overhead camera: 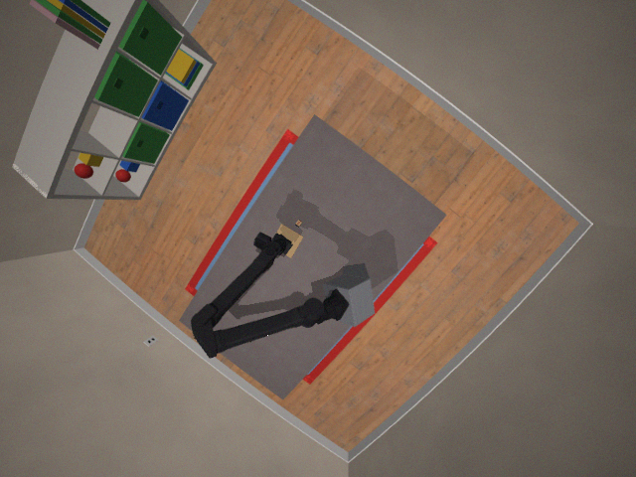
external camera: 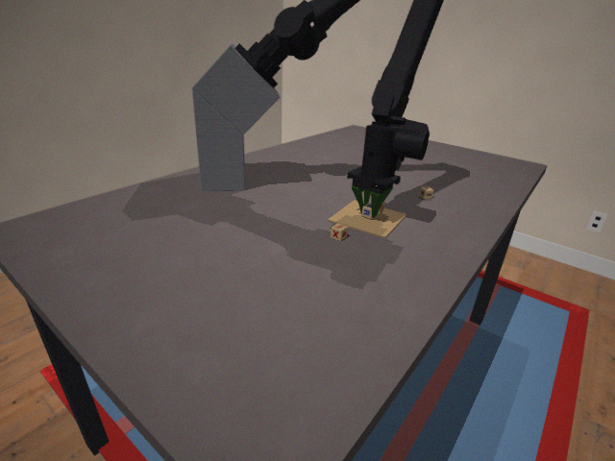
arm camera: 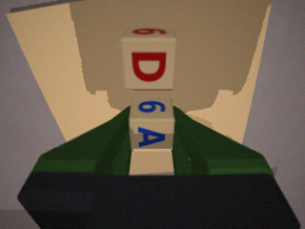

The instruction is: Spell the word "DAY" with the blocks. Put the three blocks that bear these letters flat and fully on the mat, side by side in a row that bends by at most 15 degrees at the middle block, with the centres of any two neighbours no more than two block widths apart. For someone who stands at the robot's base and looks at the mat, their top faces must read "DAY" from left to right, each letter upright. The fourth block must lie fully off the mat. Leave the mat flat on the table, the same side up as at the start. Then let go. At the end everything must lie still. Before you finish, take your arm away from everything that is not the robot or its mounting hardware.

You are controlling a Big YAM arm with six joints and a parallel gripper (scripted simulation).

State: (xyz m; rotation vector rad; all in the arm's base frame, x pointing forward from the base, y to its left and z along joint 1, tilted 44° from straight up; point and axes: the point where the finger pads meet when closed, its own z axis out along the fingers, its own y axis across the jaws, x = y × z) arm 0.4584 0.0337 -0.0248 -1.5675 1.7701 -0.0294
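My hand is 1 cm above the tan mat. Also, from my hand: wooden block 12 cm to the right.
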